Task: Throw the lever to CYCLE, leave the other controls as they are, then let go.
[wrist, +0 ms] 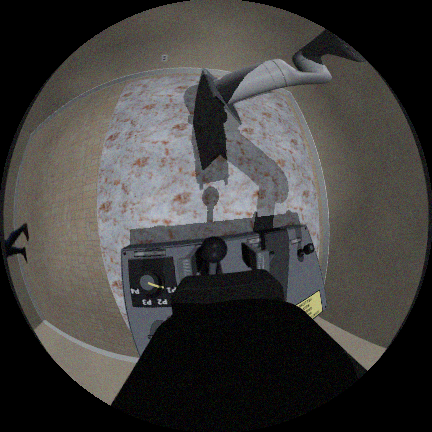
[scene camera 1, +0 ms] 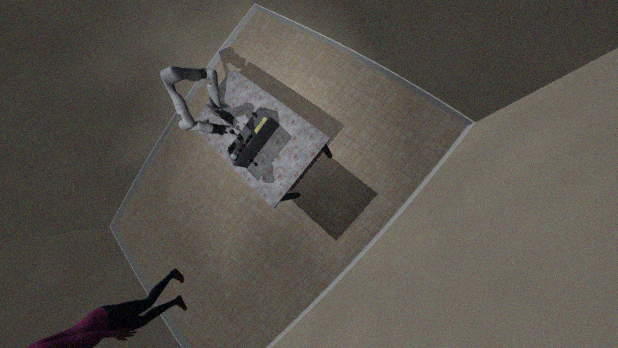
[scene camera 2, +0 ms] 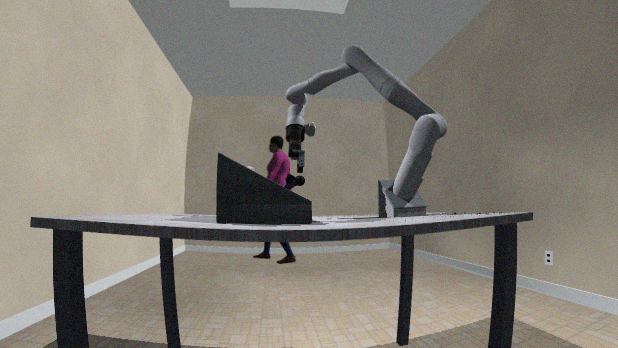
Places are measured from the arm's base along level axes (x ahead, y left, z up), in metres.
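Where they show: gripper, fingertip midpoint: [wrist: 221, 252] [scene camera 1: 228, 129] [scene camera 2: 300, 169]; arm's base, origin of the base link: [wrist: 221, 91] [scene camera 1: 215, 105] [scene camera 2: 402, 191].
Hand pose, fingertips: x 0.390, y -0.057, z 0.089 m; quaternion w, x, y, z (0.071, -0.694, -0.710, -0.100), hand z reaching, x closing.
Things, the pixels of their top centre, and the offset from my fingertips. "spot": a spot on its surface instead. Level surfaces: height alone.
- black ball knob, middle of its top: [wrist: 218, 270] [scene camera 2: 292, 175] dx +0.032, dy +0.000, dz -0.021 m
- dial, middle of its top: [wrist: 146, 287] dx +0.067, dy -0.119, dz -0.053 m
- small black control, middle of its top: [wrist: 312, 252] [scene camera 2: 287, 173] dx +0.056, dy +0.241, dz -0.047 m
- yellow label card, middle of its top: [wrist: 307, 315] dx +0.210, dy +0.211, dz -0.002 m
- white dome, surface spot: [scene camera 1: 233, 156] spot: dx +0.225, dy -0.120, dz +0.024 m
- marbled table, its level: dz -0.187 m
The grey sloped console [scene camera 1: 256, 145] [scene camera 2: 260, 202] [wrist: 295, 272] stands on the table. Its lever has a black ball knob [scene camera 2: 299, 180] [wrist: 213, 249] and leans out towards the low edge of the console, on the side of the arm's base. The lever's slot is mostly hidden by the gripper body, and no CYCLE label can be read. My gripper [scene camera 2: 300, 170] [wrist: 221, 252] is open and empty. In the wrist view its fingers stand on either side of the knob; in scene camera 2 the fingertips are just above it. The dial [wrist: 148, 282] has its yellow pointer towards P1.
A small black control [wrist: 308, 248] and a yellow label card [wrist: 310, 304] are on the console's other side. A white dome [scene camera 1: 233, 156] is at one end. The arm's base [scene camera 2: 406, 207] stands on the marbled table [scene camera 1: 305, 150] [wrist: 140, 190]. A person [scene camera 1: 95, 325] [scene camera 2: 280, 167] is beyond the table.
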